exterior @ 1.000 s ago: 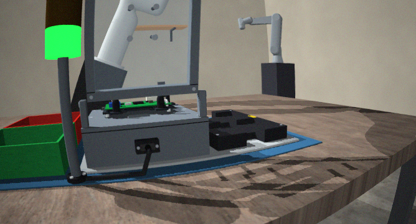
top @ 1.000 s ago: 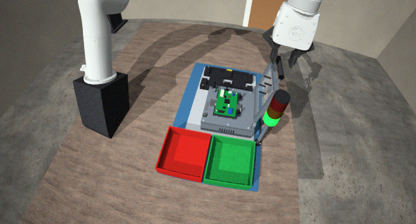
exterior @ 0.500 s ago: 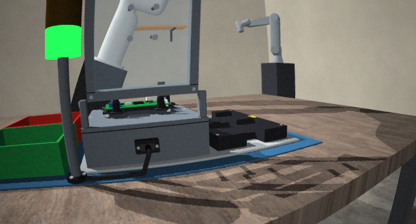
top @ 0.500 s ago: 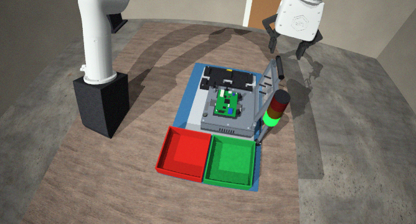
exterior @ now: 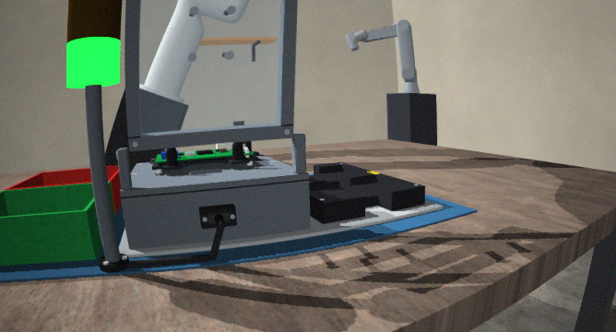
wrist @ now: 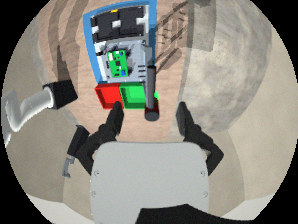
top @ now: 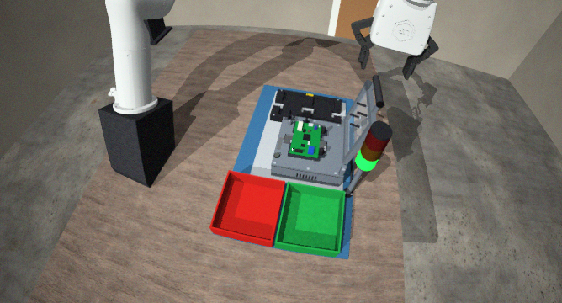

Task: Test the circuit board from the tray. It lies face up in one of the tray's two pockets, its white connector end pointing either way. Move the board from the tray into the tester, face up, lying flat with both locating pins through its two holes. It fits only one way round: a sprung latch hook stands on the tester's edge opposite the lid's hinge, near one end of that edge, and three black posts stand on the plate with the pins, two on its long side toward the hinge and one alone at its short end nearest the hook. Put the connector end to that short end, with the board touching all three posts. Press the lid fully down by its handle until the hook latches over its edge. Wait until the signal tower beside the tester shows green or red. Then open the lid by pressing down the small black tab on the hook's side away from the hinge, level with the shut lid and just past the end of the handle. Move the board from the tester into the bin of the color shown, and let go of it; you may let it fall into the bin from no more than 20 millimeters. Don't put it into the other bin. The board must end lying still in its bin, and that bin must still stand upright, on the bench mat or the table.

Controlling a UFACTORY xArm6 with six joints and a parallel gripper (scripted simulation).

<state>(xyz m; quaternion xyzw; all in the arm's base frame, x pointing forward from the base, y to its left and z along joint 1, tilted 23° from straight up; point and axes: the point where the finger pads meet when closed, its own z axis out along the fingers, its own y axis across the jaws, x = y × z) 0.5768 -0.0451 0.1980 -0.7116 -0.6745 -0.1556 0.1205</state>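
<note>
The green circuit board is 130 mm behind my hand, 10 mm to the left of it and 260 mm below it. The rest, counted from my hand: plate (120 mm behind, 10 mm to the left, 260 mm below); then clear lid (10 mm behind, 150 mm below); then green bin (90 mm behind, 200 mm to the right, 320 mm below).
</note>
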